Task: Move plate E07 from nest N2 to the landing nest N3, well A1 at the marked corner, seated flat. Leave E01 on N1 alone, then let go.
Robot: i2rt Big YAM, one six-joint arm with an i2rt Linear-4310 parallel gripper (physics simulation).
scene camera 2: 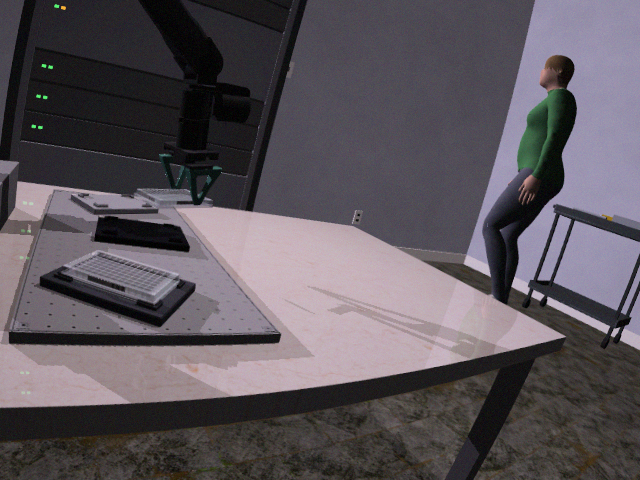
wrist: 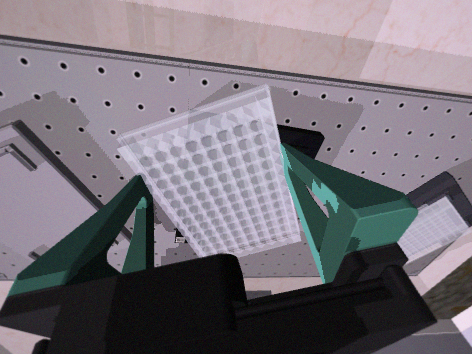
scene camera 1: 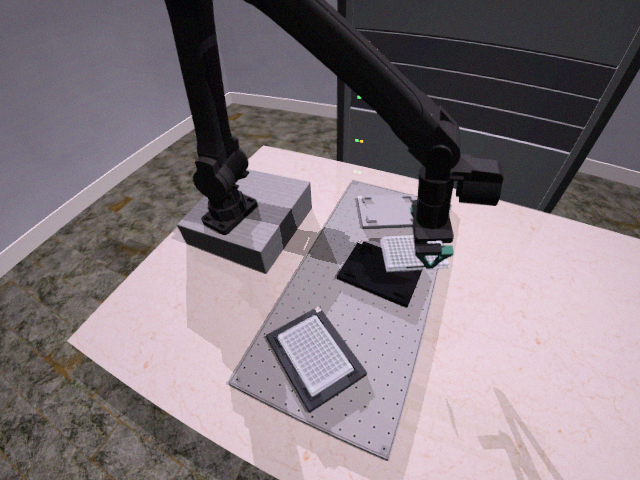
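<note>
My gripper (scene camera 1: 423,253) (scene camera 2: 188,195) (wrist: 213,165) is shut on the clear plate E07 (scene camera 1: 400,253) (scene camera 2: 155,196) (wrist: 220,175), with green fingers on its two long sides. E07 is held in the air, turned relative to the black nest N3 (scene camera 1: 379,281) (scene camera 2: 139,235) (wrist: 300,140), and hides part of it in the wrist view. A small white mark (scene camera 1: 360,241) (wrist: 180,239) shows at one N3 corner. Which corner of E07 is A1 cannot be told. The light grey nest N2 (scene camera 1: 387,209) (scene camera 2: 111,202) (wrist: 30,200) holds no plate. Plate E01 (scene camera 1: 315,353) (scene camera 2: 124,276) (wrist: 435,227) sits on dark nest N1 (scene camera 1: 312,403) (scene camera 2: 165,312).
The nests stand on a perforated board (scene camera 1: 382,361) (scene camera 2: 217,310) on the table. The arm's base stands on a grey block (scene camera 1: 222,258) beside the board. A dark cabinet stands behind. A person (scene camera 2: 550,129) and a cart (scene camera 2: 578,299) are beyond the table.
</note>
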